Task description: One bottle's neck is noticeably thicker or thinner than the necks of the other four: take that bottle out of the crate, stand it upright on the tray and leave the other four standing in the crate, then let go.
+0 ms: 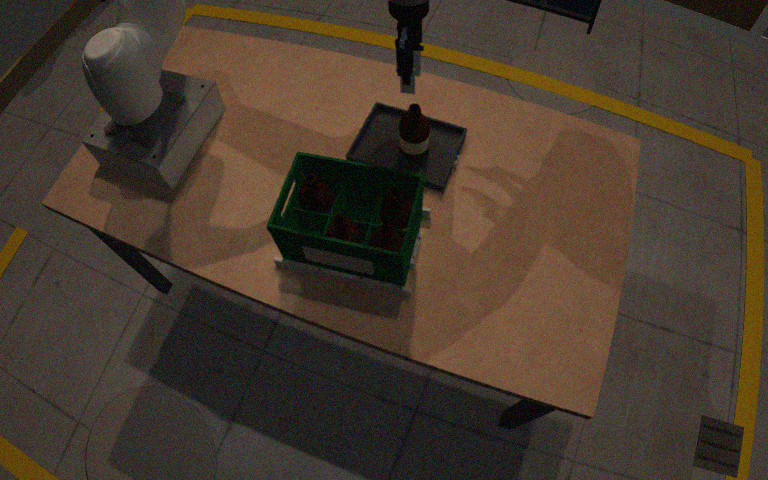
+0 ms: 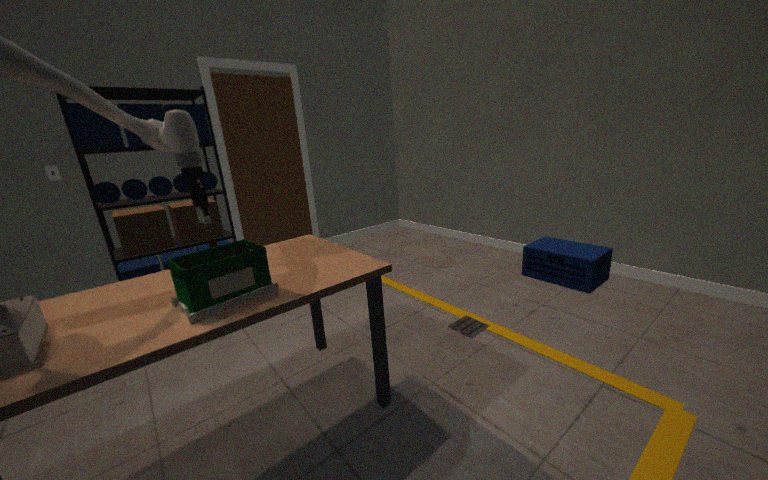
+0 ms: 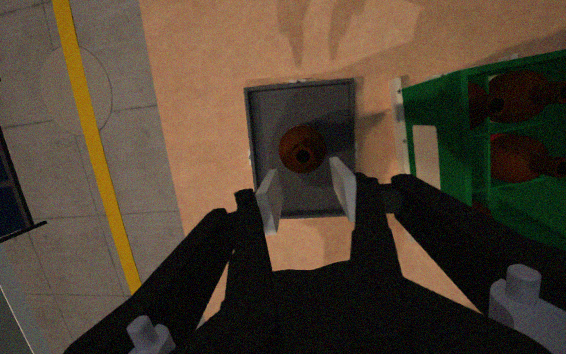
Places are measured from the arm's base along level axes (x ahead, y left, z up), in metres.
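Where they show: gripper, between the fingertips: [image 1: 410, 83] [image 2: 205, 222] [image 3: 305, 178]; arm's base, origin of its link: [image 1: 144, 115].
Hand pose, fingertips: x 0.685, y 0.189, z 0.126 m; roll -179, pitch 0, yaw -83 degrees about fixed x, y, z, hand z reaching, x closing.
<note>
Things, the pixels of their top centre, and the offset from my fingertips. Level surfaces: height alone.
- brown bottle with a pale label, centre of its top: [image 3: 303, 156] [image 1: 414, 107] dx +0.009, dy +0.000, dz -0.077 m
- dark grey tray, centre of its top: [image 3: 302, 154] [image 1: 407, 141] dx -0.008, dy +0.001, dz -0.212 m
- green crate, centre of its top: [image 3: 542, 174] [image 1: 346, 199] [image 2: 217, 253] dx -0.032, dy -0.286, dz -0.062 m
- wooden table, height of its surface: dz -0.237 m
A brown bottle with a pale label [image 1: 414, 133] [image 3: 302, 149] stands upright on the dark grey tray [image 1: 362, 131] [image 3: 264, 100]. My gripper [image 1: 407, 89] [image 2: 204, 219] [image 3: 305, 178] is open and empty, above the bottle and apart from it. The green crate [image 1: 339, 257] [image 2: 220, 277] [image 3: 450, 95] holds the other brown bottles: one at the back left [image 1: 314, 193], one at the back right [image 1: 396, 209], and two in the front row, one near the middle [image 1: 344, 228] and one at the right [image 1: 386, 237]. The crate walls hide their lower parts.
The crate sits between pale locating strips [image 1: 345, 273] [image 2: 232, 301] on the wooden table [image 1: 509, 316] [image 2: 317, 260], close beside the tray. The robot's base block [image 1: 186, 141] [image 2: 25, 333] stands at the table's left. A shelf rack [image 2: 84, 164] stands behind the table.
</note>
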